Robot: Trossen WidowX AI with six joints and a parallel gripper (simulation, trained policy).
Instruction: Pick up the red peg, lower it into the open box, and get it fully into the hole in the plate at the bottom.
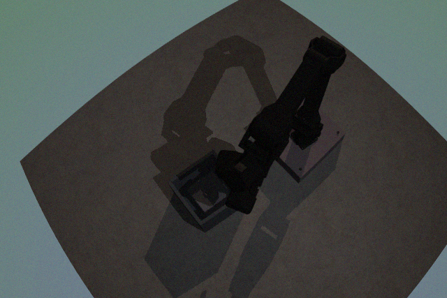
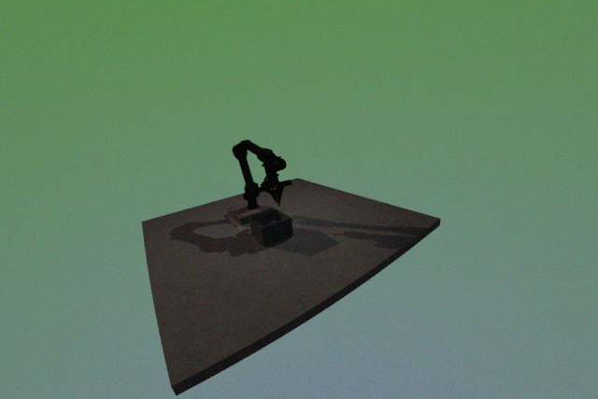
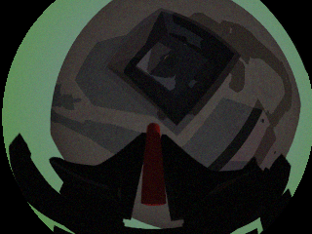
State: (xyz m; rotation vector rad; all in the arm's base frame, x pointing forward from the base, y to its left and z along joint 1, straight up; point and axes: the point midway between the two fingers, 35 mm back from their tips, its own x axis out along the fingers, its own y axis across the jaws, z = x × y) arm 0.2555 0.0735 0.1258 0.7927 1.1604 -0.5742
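Now: gripper tip 6 cm short of the pale plate, 8 cm to the left of it and 9 cm above it. From my gripper tip the other things lie so: red peg (1 cm behind, 2 cm above); then dark box (6 cm ahead, 8 cm to the right, 11 cm below).
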